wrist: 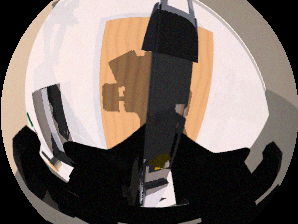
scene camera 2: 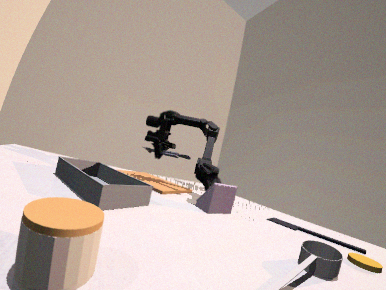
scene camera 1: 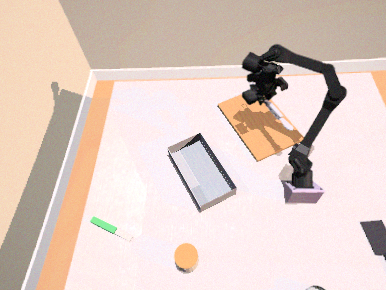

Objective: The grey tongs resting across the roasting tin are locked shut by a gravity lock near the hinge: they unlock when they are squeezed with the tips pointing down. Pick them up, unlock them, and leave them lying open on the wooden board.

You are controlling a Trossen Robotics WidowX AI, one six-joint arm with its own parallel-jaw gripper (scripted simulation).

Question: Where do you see a roasting tin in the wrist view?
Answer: At 49, 110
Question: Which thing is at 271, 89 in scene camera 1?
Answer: The gripper.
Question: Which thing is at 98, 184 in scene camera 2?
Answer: A roasting tin.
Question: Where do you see a wooden board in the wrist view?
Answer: At 124, 68
